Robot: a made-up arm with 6 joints. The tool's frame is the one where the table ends.
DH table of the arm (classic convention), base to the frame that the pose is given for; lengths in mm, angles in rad. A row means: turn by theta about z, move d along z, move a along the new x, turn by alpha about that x. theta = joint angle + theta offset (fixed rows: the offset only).
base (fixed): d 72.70  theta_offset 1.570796  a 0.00  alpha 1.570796
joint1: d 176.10  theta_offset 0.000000  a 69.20  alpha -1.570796
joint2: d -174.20  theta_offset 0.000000  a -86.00  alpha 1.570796
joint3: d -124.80  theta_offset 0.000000  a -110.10  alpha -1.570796
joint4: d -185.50  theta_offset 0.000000  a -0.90  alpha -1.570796
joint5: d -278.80  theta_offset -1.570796  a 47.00  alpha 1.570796
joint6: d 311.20  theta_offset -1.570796  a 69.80  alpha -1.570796
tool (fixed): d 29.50  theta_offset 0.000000  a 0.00  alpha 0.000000
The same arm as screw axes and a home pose.
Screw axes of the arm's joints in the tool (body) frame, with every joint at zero. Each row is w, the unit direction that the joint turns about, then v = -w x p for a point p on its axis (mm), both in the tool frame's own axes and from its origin. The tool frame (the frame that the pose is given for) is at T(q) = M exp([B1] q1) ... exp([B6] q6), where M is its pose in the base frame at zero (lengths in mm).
B1: w 1 0.000001 0 v 0.0 283.2 -439.0
B2: w 0 0 1 v 508.2 223.8 0.0
B3: w 1 0.000001 0 v 0.0 109.0 -422.2
B4: w 0 0 1 v 312.1 348.6 0.0
B5: w -1 -0.000001 0 v 0.0 76.5 311.2
B6: w 0.000001 -1 0 v -29.5 0.0 69.8
M: xyz 399.9 -439.0 -210.5 (mm) quaternion w x y z 1 0 0 0

